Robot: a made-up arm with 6 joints.
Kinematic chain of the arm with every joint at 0, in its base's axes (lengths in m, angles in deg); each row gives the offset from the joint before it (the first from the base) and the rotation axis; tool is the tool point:
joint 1: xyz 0 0 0.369 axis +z
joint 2: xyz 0.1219 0 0 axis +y
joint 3: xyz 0 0 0.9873 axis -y
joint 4: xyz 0 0 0.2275 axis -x
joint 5: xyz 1.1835 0 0 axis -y
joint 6: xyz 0.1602 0 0 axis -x
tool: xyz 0 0 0
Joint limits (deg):
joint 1: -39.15..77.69
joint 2: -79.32..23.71
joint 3: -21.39..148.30
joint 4: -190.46..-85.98
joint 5: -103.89..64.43
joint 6: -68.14..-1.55
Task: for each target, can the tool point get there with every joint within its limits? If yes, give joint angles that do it. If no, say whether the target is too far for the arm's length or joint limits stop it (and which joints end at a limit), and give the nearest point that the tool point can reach.
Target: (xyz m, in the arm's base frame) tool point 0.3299 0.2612 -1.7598
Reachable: no: joint limits stop it (at a limit: joint 1, joint 2, joint 3) | nearest point -1.0319 0.8811 -0.5751 | short by 1.908 m
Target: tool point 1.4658 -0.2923 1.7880
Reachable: yes | joints -16.51 10.54 17.77 -116.53 -72.04 -28.76
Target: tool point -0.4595 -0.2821 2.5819
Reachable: yes | joints 31.80 -4.04 102.00 -125.90 -1.05 -50.25
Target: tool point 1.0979 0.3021 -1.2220
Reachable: no: joint limits stop it (at a limit: joint 2, joint 3) | nearest point 1.4298 0.3934 0.4384 | short by 1.696 m
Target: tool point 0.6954 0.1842 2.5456
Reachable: yes | joints 3.09 12.94 74.58 -102.10 -69.26 -57.67
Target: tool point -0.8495 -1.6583 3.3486
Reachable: no: too far | nearest point -0.5392 -1.0525 2.3269 | short by 1.228 m
